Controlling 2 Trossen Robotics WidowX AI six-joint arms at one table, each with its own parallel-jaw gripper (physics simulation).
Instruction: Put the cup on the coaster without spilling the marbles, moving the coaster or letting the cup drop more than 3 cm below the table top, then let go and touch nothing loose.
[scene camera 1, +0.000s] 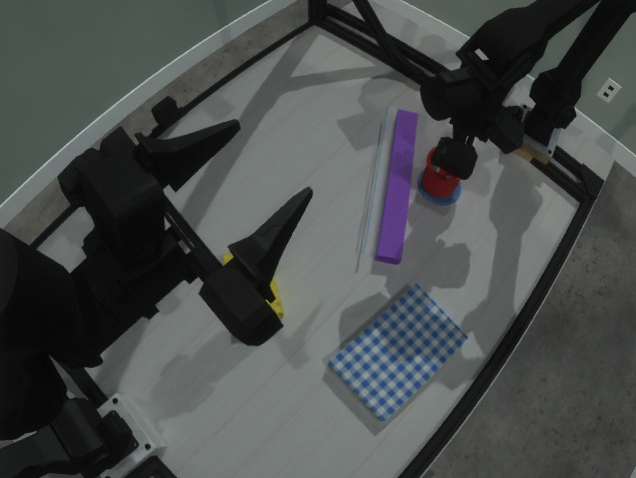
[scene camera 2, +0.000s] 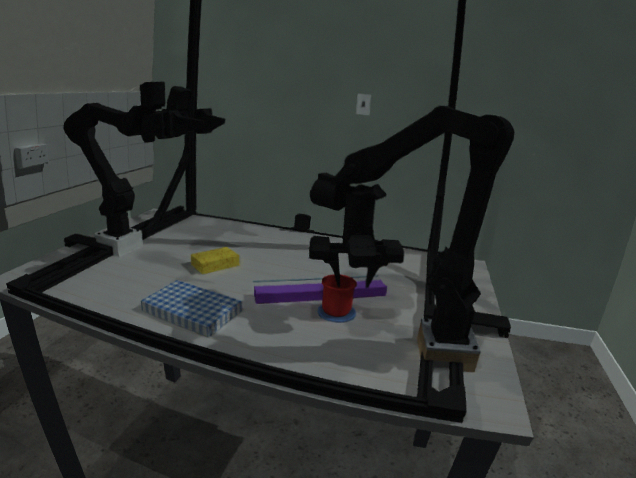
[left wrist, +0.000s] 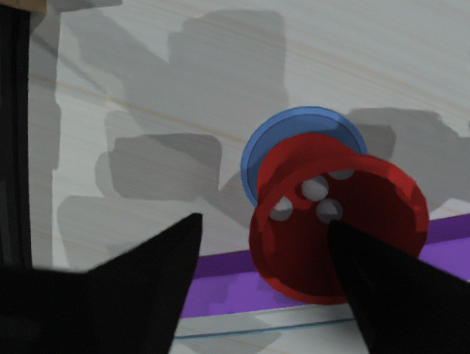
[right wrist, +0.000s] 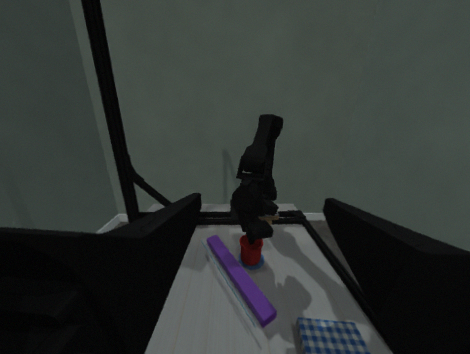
Scene:
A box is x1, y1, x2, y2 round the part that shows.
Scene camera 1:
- my left gripper: [431, 104, 524, 179]
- my right gripper: [57, 119, 312, 345]
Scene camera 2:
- my left gripper: [309, 215, 403, 287]
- my right gripper: [154, 86, 224, 138]
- purple bar: [253, 275, 386, 303]
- yellow sponge: [191, 247, 238, 273]
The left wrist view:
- my left gripper: [0, 213, 469, 353]
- blue coaster: [241, 106, 367, 207]
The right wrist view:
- my left gripper: [233, 194, 278, 243]
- my right gripper: [0, 193, 469, 353]
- purple bar: [201, 234, 276, 327]

